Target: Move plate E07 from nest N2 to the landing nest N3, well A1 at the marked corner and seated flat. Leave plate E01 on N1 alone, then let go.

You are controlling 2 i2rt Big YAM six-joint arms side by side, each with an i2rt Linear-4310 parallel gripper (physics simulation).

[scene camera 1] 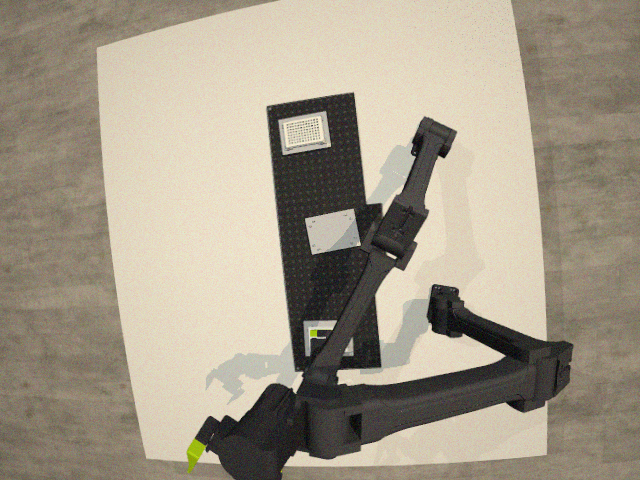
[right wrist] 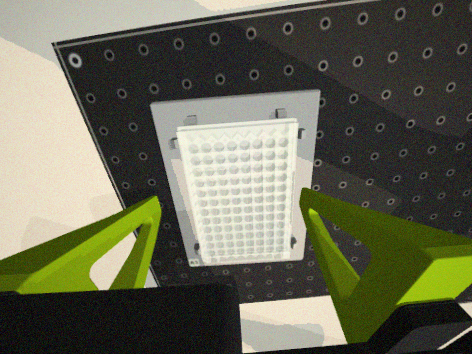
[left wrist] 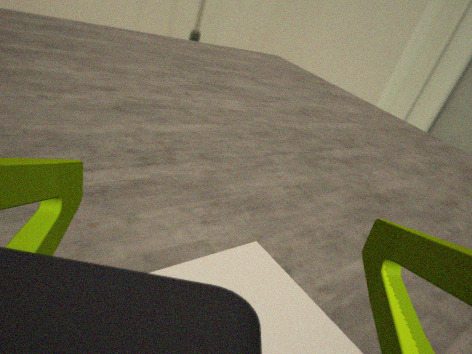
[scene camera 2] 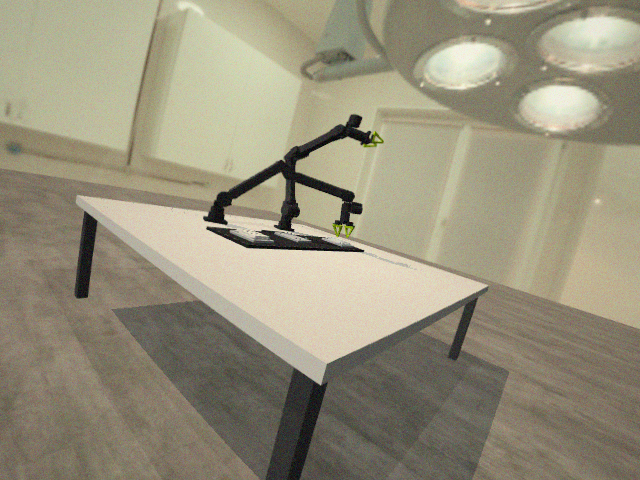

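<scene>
A white well plate sits in a grey nest at the bottom end of the board in scene camera 1; an A1 mark shows at the nest's lower left corner. My right gripper is open above this plate, one finger beyond each long side. Another white plate sits in the top nest. The middle nest is bare. I cannot read the plate and nest names. My left gripper is open, raised high and away from the board.
The black perforated board lies on the white table. The arm crosses over the board's lower right side in scene camera 1 and hides part of the bottom nest. A large lamp hangs overhead in scene camera 2.
</scene>
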